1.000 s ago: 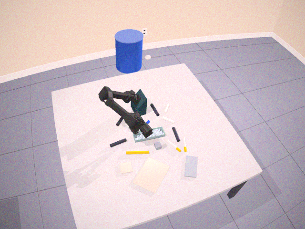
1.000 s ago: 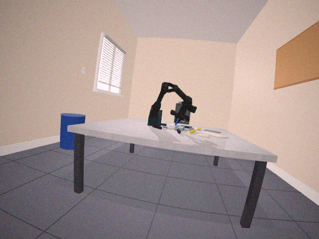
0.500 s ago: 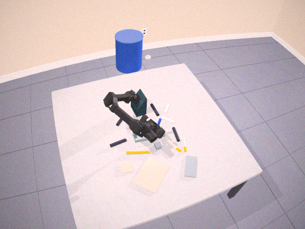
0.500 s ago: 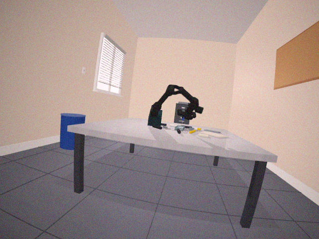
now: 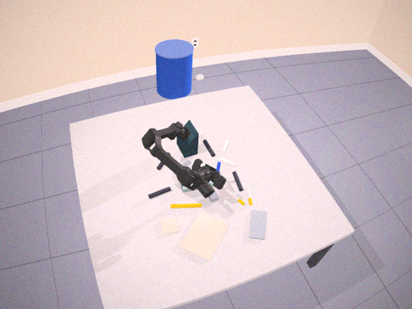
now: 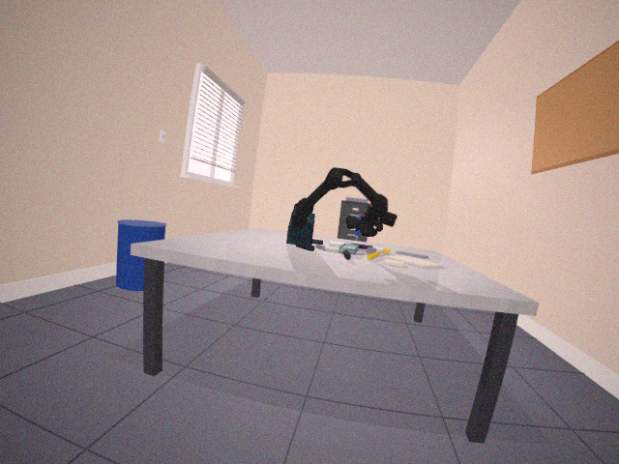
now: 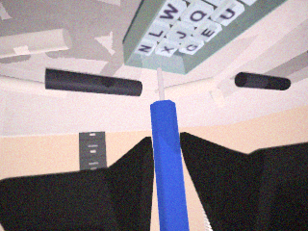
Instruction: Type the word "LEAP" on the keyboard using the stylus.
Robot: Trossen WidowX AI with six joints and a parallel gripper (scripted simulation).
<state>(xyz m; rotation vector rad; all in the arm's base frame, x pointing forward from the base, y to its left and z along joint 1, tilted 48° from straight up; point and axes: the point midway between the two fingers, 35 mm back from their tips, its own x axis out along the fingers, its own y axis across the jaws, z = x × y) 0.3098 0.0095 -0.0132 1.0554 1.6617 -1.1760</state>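
The grey cube is 8 cm ahead of my gripper tip, 6 cm to the right of it and 9 cm below it. Also, from my gripper tip: blue stylus (1 cm below); grey slab (32 cm ahead, 7 cm to the left, 10 cm below).
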